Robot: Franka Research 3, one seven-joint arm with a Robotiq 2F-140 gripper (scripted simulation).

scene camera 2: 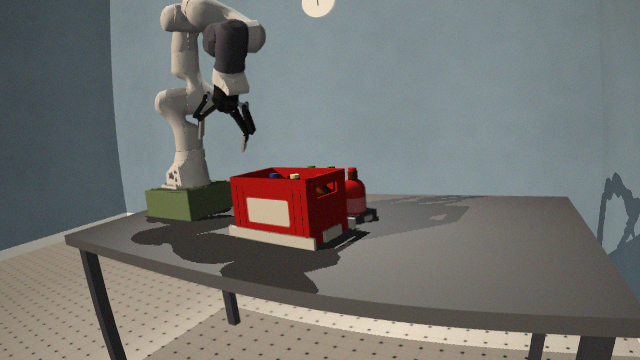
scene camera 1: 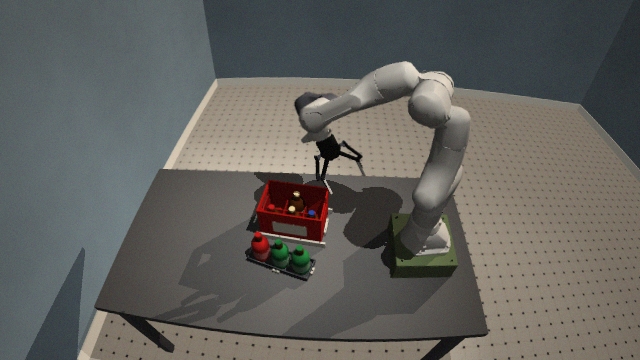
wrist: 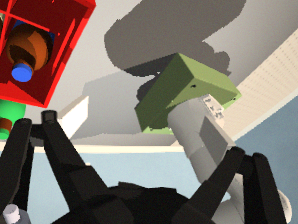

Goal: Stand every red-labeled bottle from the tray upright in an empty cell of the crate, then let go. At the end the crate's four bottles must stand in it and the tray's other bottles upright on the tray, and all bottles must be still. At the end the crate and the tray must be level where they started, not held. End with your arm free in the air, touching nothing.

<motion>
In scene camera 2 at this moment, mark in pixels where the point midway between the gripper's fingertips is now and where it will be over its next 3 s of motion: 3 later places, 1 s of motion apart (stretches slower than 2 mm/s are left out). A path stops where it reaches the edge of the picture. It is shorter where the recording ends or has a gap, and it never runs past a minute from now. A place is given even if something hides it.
My gripper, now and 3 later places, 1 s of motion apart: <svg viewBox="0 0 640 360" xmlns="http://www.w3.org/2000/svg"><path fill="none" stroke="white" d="M221 143L245 144L273 150L337 147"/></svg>
</motion>
